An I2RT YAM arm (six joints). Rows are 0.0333 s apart.
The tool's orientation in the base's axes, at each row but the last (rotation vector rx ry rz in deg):
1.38, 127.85, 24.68
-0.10, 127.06, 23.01
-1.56, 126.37, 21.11
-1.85, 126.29, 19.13
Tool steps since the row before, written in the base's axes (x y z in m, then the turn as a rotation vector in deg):
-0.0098, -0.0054, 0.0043, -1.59, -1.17, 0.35
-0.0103, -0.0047, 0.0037, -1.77, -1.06, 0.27
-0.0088, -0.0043, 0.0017, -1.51, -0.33, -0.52
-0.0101, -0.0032, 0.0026, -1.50, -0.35, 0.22
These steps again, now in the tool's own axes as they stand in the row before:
0.0022, -0.0025, -0.0115, 0.58, -0.79, -1.75
0.0030, -0.0020, -0.0114, 0.77, -0.68, -1.81
0.0036, -0.0024, -0.0089, 1.30, -0.22, -0.96
0.0038, -0.0011, -0.0102, 0.71, -0.07, -1.38

